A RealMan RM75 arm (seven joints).
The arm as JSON. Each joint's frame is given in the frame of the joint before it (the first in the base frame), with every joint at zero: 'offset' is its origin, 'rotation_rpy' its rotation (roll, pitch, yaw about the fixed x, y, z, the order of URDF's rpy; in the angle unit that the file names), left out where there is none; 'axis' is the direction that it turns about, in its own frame. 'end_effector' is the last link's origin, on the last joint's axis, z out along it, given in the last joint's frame.
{
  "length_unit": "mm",
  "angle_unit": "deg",
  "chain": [
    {
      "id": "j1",
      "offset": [
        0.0,
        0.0,
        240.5
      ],
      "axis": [
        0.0,
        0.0,
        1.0
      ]
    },
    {
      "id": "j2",
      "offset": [
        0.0,
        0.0,
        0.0
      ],
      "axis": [
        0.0,
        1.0,
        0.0
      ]
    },
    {
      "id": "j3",
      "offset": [
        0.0,
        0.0,
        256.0
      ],
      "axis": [
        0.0,
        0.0,
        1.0
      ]
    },
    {
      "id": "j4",
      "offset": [
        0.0,
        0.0,
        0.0
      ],
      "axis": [
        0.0,
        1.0,
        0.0
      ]
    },
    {
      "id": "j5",
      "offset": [
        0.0,
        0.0,
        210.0
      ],
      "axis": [
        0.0,
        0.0,
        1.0
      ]
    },
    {
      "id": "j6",
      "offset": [
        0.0,
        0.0,
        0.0
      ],
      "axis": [
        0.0,
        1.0,
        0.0
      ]
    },
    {
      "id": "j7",
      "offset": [
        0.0,
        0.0,
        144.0
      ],
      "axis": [
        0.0,
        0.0,
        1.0
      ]
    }
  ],
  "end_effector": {
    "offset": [
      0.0,
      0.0,
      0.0
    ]
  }
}
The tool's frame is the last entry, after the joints.
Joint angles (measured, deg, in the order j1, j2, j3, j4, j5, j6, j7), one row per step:
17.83, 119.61, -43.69, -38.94, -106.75, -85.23, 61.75
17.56, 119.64, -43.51, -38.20, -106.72, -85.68, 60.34
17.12, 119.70, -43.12, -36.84, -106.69, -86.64, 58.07
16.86, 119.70, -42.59, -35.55, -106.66, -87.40, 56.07
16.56, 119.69, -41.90, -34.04, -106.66, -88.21, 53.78
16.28, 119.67, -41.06, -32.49, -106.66, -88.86, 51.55
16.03, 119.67, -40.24, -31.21, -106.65, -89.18, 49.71
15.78, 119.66, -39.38, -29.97, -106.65, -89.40, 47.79
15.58, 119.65, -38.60, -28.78, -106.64, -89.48, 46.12
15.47, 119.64, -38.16, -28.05, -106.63, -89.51, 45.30
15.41, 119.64, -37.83, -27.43, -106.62, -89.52, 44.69
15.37, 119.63, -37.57, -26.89, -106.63, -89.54, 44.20
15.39, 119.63, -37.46, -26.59, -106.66, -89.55, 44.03
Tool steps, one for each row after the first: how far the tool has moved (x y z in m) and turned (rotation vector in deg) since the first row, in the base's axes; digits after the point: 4 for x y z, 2 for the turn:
0.0013, -0.0037, -0.0021, -0.01, 0.10, 0.59
0.0032, -0.0104, -0.0057, -0.12, 0.57, 1.54
0.0046, -0.0154, -0.0083, 0.00, 1.00, 2.31
0.0064, -0.0211, -0.0111, 0.26, 1.51, 3.10
0.0084, -0.0264, -0.0135, 0.74, 2.01, 3.67
0.0104, -0.0304, -0.0154, 1.37, 2.34, 3.93
0.0125, -0.0341, -0.0170, 2.16, 2.52, 4.20
0.0144, -0.0373, -0.0187, 2.88, 2.69, 4.30
0.0155, -0.0392, -0.0198, 3.23, 2.87, 4.22
0.0161, -0.0406, -0.0209, 3.46, 3.06, 4.13
0.0166, -0.0419, -0.0219, 3.61, 3.23, 4.05
0.0167, -0.0424, -0.0226, 3.60, 3.36, 3.99

